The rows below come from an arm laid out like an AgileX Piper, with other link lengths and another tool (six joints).
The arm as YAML. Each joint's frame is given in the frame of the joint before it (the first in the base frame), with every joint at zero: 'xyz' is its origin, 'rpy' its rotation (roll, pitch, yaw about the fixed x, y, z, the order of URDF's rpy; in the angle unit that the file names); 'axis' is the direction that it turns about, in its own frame. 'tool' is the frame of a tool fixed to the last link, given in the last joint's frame.
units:
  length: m
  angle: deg
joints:
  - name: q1
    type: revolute
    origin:
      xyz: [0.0, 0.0, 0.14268]
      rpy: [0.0, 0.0, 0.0]
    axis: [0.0, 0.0, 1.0]
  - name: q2
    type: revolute
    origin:
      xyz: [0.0, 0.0, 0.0]
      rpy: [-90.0, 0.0, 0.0]
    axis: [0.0, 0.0, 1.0]
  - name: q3
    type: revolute
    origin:
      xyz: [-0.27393, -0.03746, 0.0]
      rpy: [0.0, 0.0, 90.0]
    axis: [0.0, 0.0, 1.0]
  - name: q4
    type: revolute
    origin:
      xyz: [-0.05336, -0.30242, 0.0]
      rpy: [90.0, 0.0, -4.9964]
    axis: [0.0, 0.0, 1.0]
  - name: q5
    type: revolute
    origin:
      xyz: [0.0, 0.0, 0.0]
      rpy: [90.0, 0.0, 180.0]
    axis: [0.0, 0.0, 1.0]
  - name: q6
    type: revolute
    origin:
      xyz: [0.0, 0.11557, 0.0]
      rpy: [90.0, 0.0, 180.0]
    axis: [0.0, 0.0, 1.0]
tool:
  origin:
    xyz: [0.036, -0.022, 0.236]
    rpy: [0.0, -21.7, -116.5]
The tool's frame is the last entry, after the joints.
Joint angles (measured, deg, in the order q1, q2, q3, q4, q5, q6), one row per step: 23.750 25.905 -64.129 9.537 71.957 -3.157; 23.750 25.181 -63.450 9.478 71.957 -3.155; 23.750 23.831 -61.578 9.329 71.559 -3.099; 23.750 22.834 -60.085 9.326 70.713 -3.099; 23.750 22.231 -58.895 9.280 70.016 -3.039; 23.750 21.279 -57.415 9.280 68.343 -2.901; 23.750 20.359 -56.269 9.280 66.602 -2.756; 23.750 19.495 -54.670 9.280 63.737 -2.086; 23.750 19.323 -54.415 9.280 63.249 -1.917; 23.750 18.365 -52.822 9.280 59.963 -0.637; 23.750 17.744 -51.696 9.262 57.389 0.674
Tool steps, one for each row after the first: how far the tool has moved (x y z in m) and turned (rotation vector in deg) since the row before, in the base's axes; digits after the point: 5 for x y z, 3 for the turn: -0.00162 -0.00110 -0.00256 -0.020 -0.058 -0.041; -0.00125 -0.00158 -0.00809 -0.070 0.120 -0.176; 0.00073 0.00009 -0.00414 0.219 -0.274 -0.103; 0.00129 0.00012 -0.00414 0.122 -0.046 -0.143; 0.00350 0.00116 -0.00012 0.718 -0.888 -0.265; 0.00356 0.00112 0.00310 0.879 -1.220 -0.275; 0.00698 0.00251 0.00464 1.631 -1.461 -0.624; 0.00105 0.00039 0.00107 0.338 -0.260 -0.126; 0.00722 0.00270 0.00749 2.366 -1.610 -0.872; 0.00550 0.00204 0.00646 2.097 -1.104 -0.758
